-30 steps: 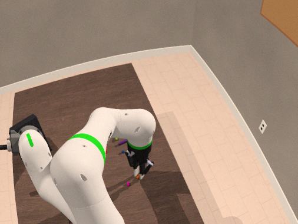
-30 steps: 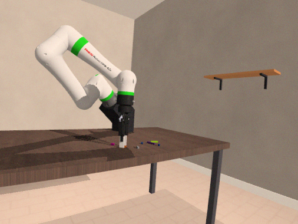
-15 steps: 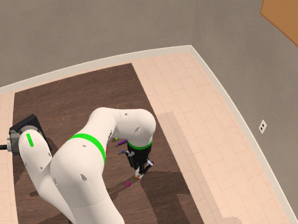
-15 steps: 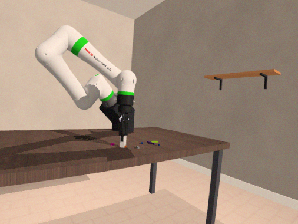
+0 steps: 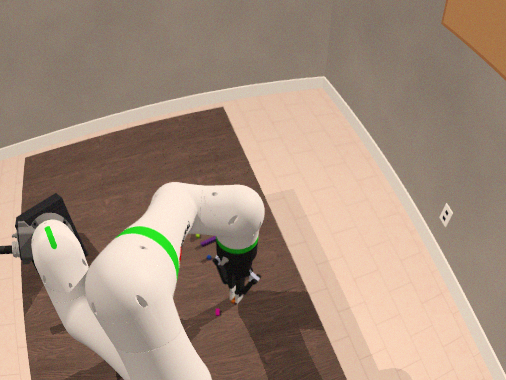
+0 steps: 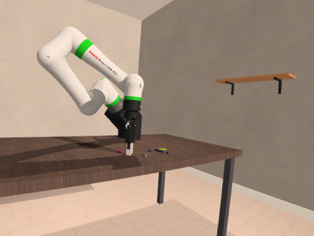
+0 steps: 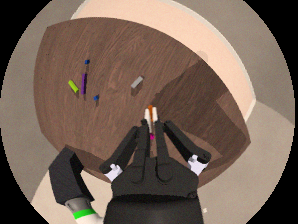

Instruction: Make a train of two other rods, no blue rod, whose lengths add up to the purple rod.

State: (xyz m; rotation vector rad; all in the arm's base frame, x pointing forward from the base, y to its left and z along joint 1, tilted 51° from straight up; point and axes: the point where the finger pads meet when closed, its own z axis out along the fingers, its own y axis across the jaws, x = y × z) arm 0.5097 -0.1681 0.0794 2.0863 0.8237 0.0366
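Right now the magenta rod is 70 mm behind my hand, 30 mm to the right of it and 30 mm below it. The rest, counted from my hand: purple rod: 10 mm ahead, 210 mm to the left, 30 mm below; grey rod: 60 mm ahead, 60 mm to the left, 30 mm below; orange rod: 30 mm below.
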